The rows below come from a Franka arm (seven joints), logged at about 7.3 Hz.
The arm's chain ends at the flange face. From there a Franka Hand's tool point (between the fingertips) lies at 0.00 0.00 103.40 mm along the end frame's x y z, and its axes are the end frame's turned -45 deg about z.
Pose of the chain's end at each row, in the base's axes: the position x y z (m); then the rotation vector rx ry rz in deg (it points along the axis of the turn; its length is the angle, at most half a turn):
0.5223, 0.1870, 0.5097, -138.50, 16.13, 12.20
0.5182, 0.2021, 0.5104, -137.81, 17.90, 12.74
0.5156, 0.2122, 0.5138, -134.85, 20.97, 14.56
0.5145, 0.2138, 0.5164, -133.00, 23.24, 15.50
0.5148, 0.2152, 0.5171, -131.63, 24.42, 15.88
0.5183, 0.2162, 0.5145, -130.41, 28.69, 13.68
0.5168, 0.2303, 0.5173, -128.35, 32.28, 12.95
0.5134, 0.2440, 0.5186, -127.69, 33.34, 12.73
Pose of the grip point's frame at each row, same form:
0.5142, 0.2546, 0.4319, -133.79, -38.00, -8.22
0.5104, 0.2705, 0.4332, -133.75, -36.09, -7.88
0.5076, 0.2841, 0.4399, -131.98, -32.08, -7.07
0.5070, 0.2877, 0.4445, -131.03, -29.26, -6.71
0.5078, 0.2906, 0.4467, -130.20, -27.65, -6.76
0.5168, 0.2920, 0.4442, -131.07, -23.33, -9.02
0.5188, 0.3074, 0.4485, -130.70, -19.26, -10.16
0.5165, 0.3215, 0.4502, -130.54, -18.04, -10.51

